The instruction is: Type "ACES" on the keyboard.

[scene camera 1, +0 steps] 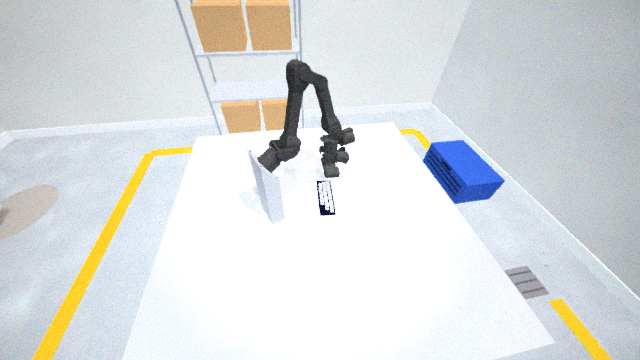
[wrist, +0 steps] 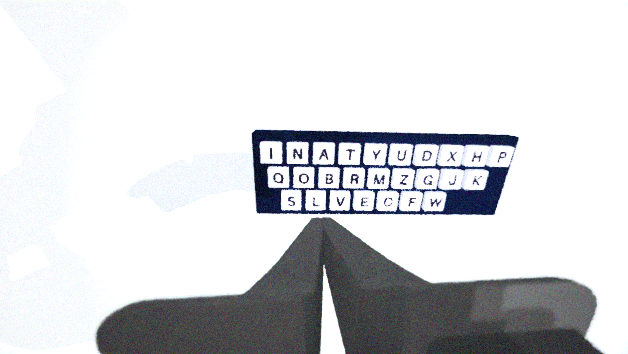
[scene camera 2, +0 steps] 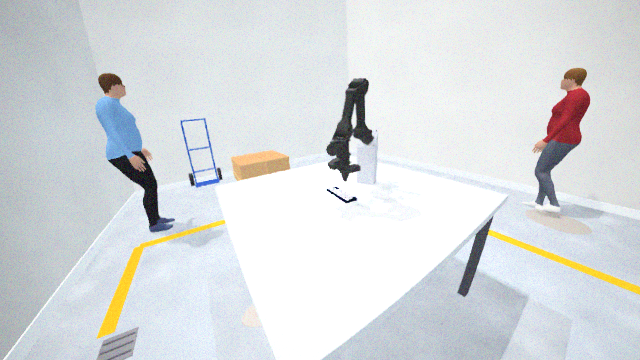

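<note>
The dark blue keyboard lies flat on the table, with three rows of white letter keys. In the wrist view, the A key is in the top row. The S key, the E key and the C key are in the bottom row. My gripper is shut and empty, and points down from above the table. In the wrist view its tips show just below the keyboard's lower edge, under the L and V keys. The scene views show the tips apart from the keys.
A pale upright panel stands on the white table, beside the keyboard, with the arm's base at it. A blue box stands on the floor beyond the table's edge. Two people stand away from the table.
</note>
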